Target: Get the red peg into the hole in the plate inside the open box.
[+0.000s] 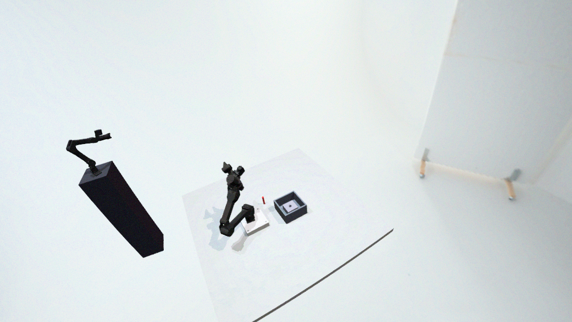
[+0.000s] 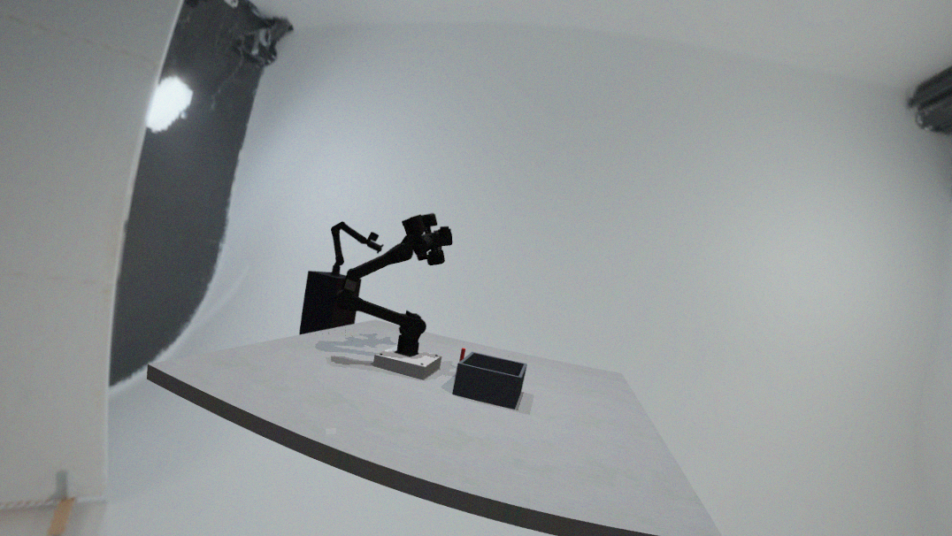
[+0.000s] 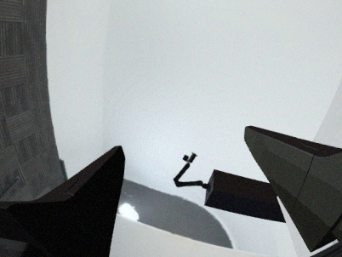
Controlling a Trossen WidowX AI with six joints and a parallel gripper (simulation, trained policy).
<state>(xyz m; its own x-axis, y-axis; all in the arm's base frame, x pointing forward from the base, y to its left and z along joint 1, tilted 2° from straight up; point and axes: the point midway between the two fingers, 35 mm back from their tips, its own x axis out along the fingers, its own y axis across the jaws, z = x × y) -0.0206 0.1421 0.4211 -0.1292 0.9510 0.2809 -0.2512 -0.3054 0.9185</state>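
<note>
My gripper tip is 19 cm short of the red peg, 3 cm to the left of it and 44 cm above it. From my gripper tip the other things lie so: dark grey box: 36 cm ahead, 21 cm to the right, 45 cm below.
</note>
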